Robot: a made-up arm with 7 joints. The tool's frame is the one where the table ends. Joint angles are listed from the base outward.
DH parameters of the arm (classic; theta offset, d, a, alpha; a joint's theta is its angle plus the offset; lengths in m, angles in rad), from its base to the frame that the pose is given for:
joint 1: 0 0.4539 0 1.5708
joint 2: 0 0.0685 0 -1.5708
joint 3: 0 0.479 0.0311 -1.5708
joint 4: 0 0.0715 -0.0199 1.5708
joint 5: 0 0.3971 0 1.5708
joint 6: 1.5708 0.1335 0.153 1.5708
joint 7: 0 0.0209 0 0
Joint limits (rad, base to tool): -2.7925..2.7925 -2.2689..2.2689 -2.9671..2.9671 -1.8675..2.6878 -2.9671..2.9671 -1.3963..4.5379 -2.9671..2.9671
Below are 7 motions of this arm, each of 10 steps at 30 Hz.
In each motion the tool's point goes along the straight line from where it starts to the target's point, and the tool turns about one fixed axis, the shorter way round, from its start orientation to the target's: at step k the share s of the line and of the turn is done. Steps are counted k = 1, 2, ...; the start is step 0. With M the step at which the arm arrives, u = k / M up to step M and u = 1 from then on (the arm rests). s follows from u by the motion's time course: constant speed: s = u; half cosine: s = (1 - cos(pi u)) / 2; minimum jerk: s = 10 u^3 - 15 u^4 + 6 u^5.
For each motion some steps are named. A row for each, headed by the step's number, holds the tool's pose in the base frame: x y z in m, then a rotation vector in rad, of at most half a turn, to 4 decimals.
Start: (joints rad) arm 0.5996 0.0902 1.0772 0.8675 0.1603 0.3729 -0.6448
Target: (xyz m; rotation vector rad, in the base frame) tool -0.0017 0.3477 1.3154 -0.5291 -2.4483 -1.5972
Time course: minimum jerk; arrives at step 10
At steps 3, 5, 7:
3: -0.0049 0.3329 1.3301 -0.7723 -2.1608 -1.2310
5: -0.0036 0.3388 1.3242 -0.6834 -2.2813 -1.3768
7: -0.0023 0.3448 1.3183 -0.5826 -2.3955 -1.5248

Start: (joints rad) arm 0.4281 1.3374 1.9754 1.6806 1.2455 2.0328 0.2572
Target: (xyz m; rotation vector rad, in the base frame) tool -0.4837 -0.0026 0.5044 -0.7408 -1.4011 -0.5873
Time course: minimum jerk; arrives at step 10
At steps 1, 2, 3, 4, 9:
1: -0.4778 0.1270 0.4986 -0.9268 -1.2787 -0.7574
2: -0.4781 0.1206 0.4989 -0.9177 -1.2852 -0.7490
3: -0.4787 0.1068 0.4995 -0.8982 -1.2989 -0.7312
4: -0.4796 0.0866 0.5004 -0.8695 -1.3187 -0.7049
9: -0.4836 -0.0015 0.5044 -0.7424 -1.4001 -0.5888

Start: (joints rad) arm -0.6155 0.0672 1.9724 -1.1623 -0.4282 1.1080 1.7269
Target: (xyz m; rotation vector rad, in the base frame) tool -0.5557 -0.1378 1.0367 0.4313 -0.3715 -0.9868
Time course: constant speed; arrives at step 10
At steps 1, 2, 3, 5, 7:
1: -0.2121 -0.4763 0.9687 0.6833 0.0773 -0.4045
2: -0.2502 -0.4387 0.9762 0.6587 0.0280 -0.4709
3: -0.2884 -0.4011 0.9838 0.6333 -0.0215 -0.5369
5: -0.3648 -0.3258 0.9989 0.5799 -0.1208 -0.6677
7: -0.4412 -0.2506 1.0140 0.5231 -0.2207 -0.7967

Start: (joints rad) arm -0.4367 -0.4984 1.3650 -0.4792 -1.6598 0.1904 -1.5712
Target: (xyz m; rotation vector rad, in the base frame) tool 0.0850 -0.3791 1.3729 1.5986 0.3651 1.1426
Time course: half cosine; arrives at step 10
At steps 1, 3, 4, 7, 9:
1: 0.0899 -0.4812 1.3219 1.9134 0.4340 0.7049
3: 0.0889 -0.4622 1.3314 1.8595 0.4222 0.7903
4: 0.0883 -0.4476 1.3387 1.8166 0.4129 0.8546
7: 0.0860 -0.4007 1.3621 1.6701 0.3808 1.0545
9: 0.0851 -0.3817 1.3716 1.6072 0.3670 1.1323

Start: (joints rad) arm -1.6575 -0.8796 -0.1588 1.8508 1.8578 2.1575 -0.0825
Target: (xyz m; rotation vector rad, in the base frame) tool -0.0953 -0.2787 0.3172 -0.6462 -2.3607 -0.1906
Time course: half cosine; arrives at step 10
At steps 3, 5, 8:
3: -0.1572 -0.3488 0.3670 -0.6165 -2.3788 0.2188
5: -0.1343 -0.3229 0.3486 -0.6291 -2.3779 0.0670
8: -0.1027 -0.2871 0.3232 -0.6433 -2.3655 -0.1415

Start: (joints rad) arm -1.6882 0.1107 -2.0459 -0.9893 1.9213 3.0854 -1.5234
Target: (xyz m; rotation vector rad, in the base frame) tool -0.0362 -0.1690 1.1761 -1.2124 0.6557 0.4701
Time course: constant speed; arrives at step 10
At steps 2, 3, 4, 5, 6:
2: -0.0209 -0.0733 1.1747 -1.0739 0.8451 0.4665
3: -0.0228 -0.0853 1.1749 -1.0917 0.8218 0.4672
4: -0.0247 -0.0972 1.1751 -1.1093 0.7984 0.4678
5: -0.0266 -0.1092 1.1753 -1.1269 0.7749 0.4683
6: -0.0286 -0.1211 1.1754 -1.1443 0.7512 0.4688

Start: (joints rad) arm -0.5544 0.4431 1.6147 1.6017 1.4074 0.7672 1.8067
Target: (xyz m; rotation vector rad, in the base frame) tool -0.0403 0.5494 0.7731 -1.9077 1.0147 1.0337
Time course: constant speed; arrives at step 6
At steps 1, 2, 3, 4, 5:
1: 0.1040 0.4958 0.7883 -1.8170 1.1942 0.9759
2: 0.0751 0.5065 0.7853 -1.8359 1.1589 0.9879
3: 0.0463 0.5172 0.7822 -1.8544 1.1233 0.9997
4: 0.0174 0.5280 0.7792 -1.8726 1.0874 1.0112
5: -0.0114 0.5387 0.7761 -1.8903 1.0512 1.0226

